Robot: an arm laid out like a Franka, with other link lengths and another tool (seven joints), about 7 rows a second.
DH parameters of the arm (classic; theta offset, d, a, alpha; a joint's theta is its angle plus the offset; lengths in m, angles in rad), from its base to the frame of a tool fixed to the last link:
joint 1: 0 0.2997 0 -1.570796
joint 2: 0 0 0 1.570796
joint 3: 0 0.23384 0.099 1.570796
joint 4: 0 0 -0.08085 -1.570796
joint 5: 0 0.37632 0 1.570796
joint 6: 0 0 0.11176 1.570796
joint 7: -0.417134 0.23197 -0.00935 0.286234
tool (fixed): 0 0.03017 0 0
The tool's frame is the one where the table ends.
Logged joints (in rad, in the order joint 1, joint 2, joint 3, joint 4, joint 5, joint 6, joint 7), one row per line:
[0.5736 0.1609 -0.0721 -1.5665 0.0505 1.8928 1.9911]
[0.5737 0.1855 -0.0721 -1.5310 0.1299 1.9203 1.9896]
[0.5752 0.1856 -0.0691 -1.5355 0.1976 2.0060 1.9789]
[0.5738 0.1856 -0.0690 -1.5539 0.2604 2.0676 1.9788]
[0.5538 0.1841 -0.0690 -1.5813 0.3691 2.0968 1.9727]
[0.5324 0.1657 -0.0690 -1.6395 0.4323 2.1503 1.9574]
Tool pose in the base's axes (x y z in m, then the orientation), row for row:
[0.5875 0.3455 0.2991 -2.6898 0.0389 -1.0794]
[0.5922 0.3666 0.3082 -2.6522 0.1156 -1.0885]
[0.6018 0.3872 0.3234 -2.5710 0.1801 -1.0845]
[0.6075 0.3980 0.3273 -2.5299 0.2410 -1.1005]
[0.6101 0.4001 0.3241 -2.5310 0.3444 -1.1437]
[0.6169 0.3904 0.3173 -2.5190 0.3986 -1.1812]
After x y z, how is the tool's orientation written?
As angles about the fixed x, y, z axes (roll, pitch, yaw), in radians.
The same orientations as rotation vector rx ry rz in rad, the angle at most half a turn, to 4 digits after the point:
[-2.3281 1.4088 -0.2760]
[-2.2528 1.4083 -0.2120]
[-2.1548 1.3773 -0.1892]
[-2.0765 1.3858 -0.1544]
[-1.9865 1.4381 -0.0595]
[-1.9161 1.4733 -0.0275]

